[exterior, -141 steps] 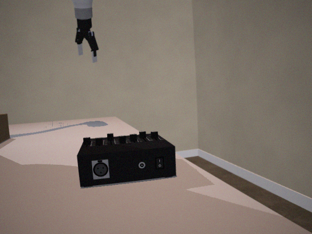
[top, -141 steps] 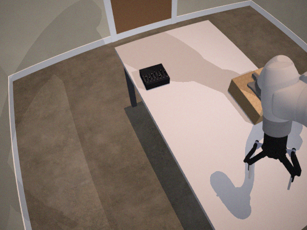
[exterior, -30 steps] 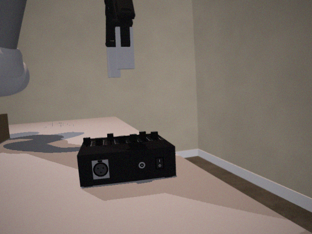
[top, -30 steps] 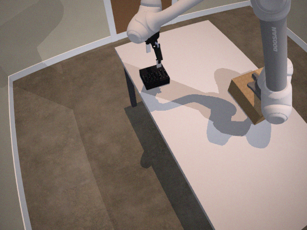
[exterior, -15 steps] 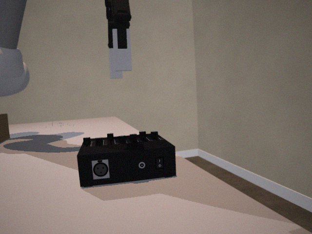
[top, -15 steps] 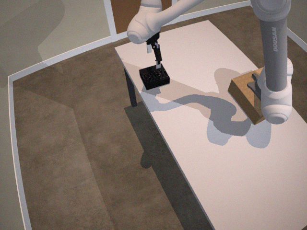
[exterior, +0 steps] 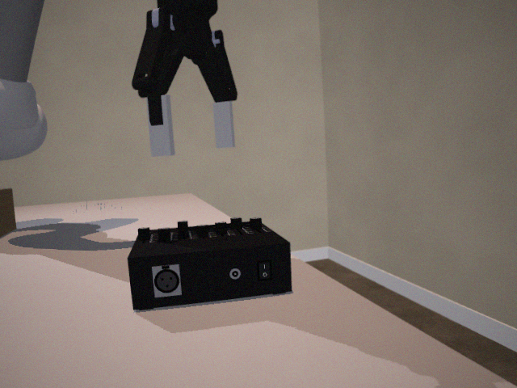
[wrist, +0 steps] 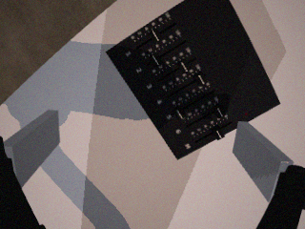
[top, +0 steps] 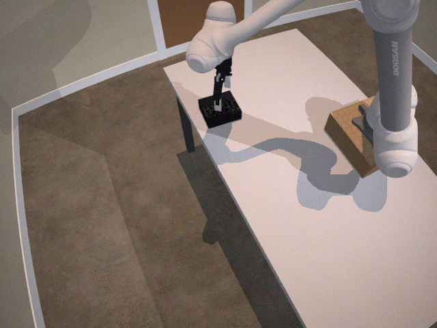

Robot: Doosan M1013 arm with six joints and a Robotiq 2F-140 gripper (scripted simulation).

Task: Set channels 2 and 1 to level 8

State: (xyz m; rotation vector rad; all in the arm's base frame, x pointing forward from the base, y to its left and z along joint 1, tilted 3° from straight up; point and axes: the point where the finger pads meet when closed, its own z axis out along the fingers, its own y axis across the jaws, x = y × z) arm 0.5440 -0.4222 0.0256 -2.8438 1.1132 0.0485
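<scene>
My hand is 10 cm above the channel 1 fader cap, 6 cm short of it and 5 cm to the left of it. The rest, counted from my hand: channel 5 fader cap (10 cm below, 3 cm behind, 2 cm to the right); channel 2 fader cap (10 cm below, 4 cm ahead, 3 cm to the right).
</scene>
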